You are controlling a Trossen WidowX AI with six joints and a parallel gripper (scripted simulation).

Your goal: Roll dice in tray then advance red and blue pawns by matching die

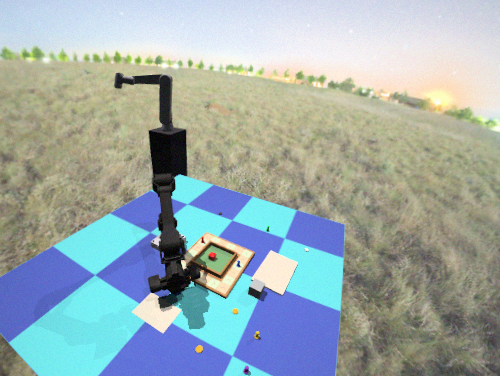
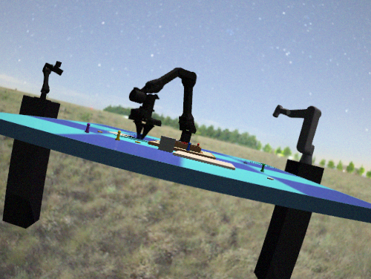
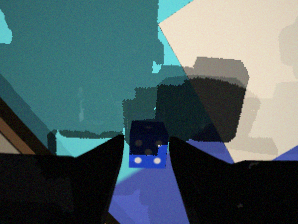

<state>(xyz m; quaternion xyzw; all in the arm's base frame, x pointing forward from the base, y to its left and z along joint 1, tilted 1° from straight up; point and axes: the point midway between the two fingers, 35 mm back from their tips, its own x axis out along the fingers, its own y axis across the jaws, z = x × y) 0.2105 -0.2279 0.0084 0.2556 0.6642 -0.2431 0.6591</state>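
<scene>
My gripper tip is 290 mm to the right of the red pawn, 50 mm past it and 20 mm below it. From my gripper tip the other things lie so: green tray: 210 mm to the left, 60 mm ahead; then grey block: 290 mm ahead, 140 mm to the left, 20 mm above; then blue pawn: 230 mm to the left, 170 mm ahead, 20 mm above.
</scene>
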